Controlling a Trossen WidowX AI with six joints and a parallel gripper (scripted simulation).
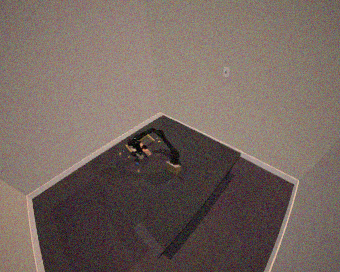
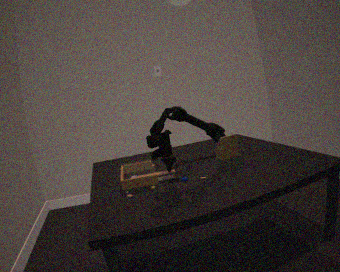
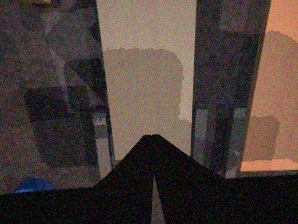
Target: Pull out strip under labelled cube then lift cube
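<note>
My gripper tip is now 40 mm past the blue piece, 100 mm to the right of it and 30 mm above it.
</note>
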